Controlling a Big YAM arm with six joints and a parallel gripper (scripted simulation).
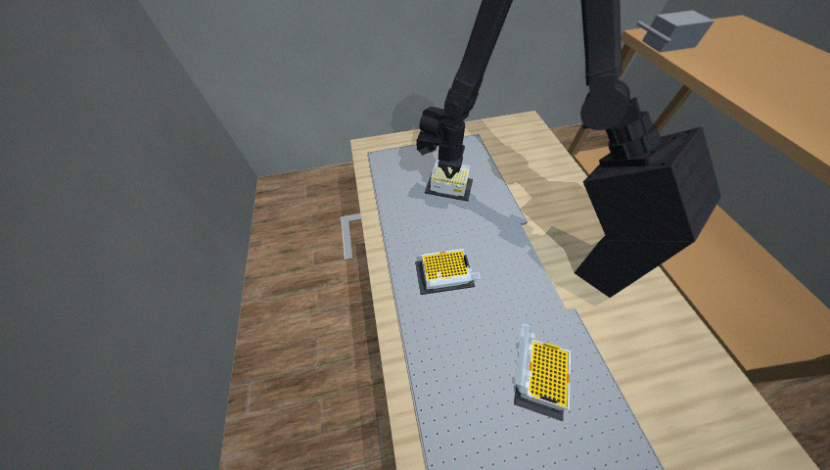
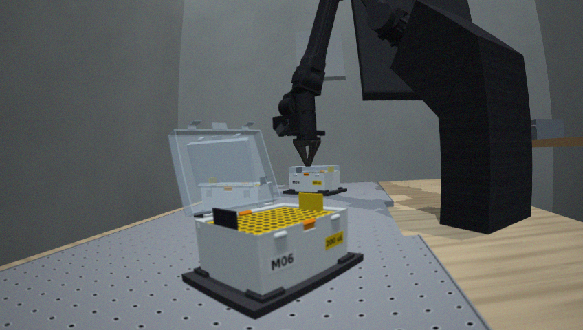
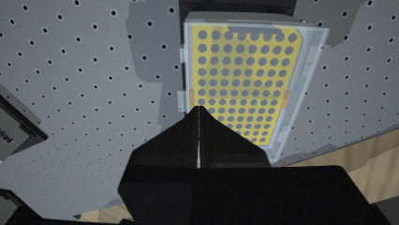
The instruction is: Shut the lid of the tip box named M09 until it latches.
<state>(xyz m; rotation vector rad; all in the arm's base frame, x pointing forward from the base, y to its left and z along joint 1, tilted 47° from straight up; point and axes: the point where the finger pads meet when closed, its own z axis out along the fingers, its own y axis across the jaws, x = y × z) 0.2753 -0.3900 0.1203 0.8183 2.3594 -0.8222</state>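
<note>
Now: the rack 2 cm behind my hand, 3 cm to the right of it and 2 cm below it.
</note>
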